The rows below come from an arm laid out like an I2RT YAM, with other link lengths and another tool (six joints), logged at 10 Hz.
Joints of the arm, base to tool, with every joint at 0 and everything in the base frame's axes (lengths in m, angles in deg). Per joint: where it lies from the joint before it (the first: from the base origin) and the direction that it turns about. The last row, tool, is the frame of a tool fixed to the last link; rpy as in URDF.
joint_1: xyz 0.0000 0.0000 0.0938 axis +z
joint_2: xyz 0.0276 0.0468 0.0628 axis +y
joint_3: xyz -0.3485 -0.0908 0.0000 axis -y
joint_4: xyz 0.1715 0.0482 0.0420 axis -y
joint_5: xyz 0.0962 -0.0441 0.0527 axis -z
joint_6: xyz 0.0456 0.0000 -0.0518 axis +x
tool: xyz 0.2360 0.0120 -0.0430 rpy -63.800 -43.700 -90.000
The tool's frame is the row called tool.
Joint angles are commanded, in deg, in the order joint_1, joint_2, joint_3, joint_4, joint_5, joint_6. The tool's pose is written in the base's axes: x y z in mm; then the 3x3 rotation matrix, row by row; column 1 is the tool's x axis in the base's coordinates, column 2 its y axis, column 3 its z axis. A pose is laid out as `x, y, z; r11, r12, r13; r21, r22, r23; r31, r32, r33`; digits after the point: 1 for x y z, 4 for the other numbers.
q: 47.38, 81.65, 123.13, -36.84, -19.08, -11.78
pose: 258.4, 362.0, 632.2; 0.4740, 0.8805, 0.0095; -0.2758, 0.1382, 0.9512; 0.8362, -0.4535, 0.3084
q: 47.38, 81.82, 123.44, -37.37, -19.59, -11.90
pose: 256.6, 363.3, 630.0; 0.4782, 0.8783, 0.0019; -0.2664, 0.1430, 0.9532; 0.8369, -0.4563, 0.3023
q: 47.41, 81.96, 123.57, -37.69, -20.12, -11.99
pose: 254.6, 365.0, 628.0; 0.4824, 0.8760, -0.0067; -0.2573, 0.1490, 0.9548; 0.8373, -0.4588, 0.2973
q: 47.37, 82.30, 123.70, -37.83, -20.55, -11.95
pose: 254.5, 367.4, 625.7; 0.4878, 0.8729, -0.0119; -0.2502, 0.1529, 0.9560; 0.8363, -0.4634, 0.2930
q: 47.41, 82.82, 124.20, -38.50, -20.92, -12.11
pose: 254.6, 370.4, 621.6; 0.4939, 0.8693, -0.0171; -0.2383, 0.1543, 0.9589; 0.8362, -0.4695, 0.2833
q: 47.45, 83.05, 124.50, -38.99, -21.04, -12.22
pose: 254.6, 371.5, 619.3; 0.4972, 0.8675, -0.0188; -0.2318, 0.1537, 0.9605; 0.8361, -0.4732, 0.2775
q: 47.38, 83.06, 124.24, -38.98, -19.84, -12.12
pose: 260.8, 369.4, 617.3; 0.4964, 0.8681, 0.0038; -0.2410, 0.1335, 0.9613; 0.8340, -0.4781, 0.2755
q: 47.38, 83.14, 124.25, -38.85, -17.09, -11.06
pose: 273.0, 364.9, 617.8; 0.4988, 0.8650, 0.0541; -0.2725, 0.0972, 0.9572; 0.8228, -0.4922, 0.2842
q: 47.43, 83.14, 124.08, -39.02, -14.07, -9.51
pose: 285.1, 359.3, 615.6; 0.5081, 0.8541, 0.1111; -0.3056, 0.0581, 0.9504; 0.8053, -0.5169, 0.2905
